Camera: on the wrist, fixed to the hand. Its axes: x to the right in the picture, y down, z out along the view.
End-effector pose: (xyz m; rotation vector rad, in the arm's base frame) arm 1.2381 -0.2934 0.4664 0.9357 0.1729 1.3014
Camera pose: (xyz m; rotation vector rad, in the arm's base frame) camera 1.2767 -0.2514 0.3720 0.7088 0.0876 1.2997
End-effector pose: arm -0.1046 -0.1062 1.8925 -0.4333 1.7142 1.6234
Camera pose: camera -0.0654 -0.1727 1.8137 -0.6101 1.5768 1.8031
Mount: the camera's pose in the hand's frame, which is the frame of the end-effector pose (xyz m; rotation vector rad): 0.0126 -0.0931 -0.0578 -0.2163 0.0610 -0.0230
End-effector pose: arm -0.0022 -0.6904 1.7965 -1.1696 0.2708 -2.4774
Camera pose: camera -0.0784 -0.6107 1.7995 -1.1866 0.5575 -2.5566
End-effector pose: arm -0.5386 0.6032 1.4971 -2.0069 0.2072 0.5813
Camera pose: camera -0.4741 0.6000 1.5865 -2.2353 0.1634 0.5473
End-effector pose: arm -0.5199 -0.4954 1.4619 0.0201 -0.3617 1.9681
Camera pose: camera -0.4330 -0.4346 1.4316 -0.1734 -0.5299 1.8931
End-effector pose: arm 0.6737 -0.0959 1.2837 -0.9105 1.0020 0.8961
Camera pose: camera 0.7457 -0.1791 1.2751 -1.1352 0.9569 0.9751
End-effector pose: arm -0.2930 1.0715 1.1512 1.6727 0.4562 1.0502
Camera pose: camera -0.3151 1.1481 1.0749 1.4446 0.3859 1.0958
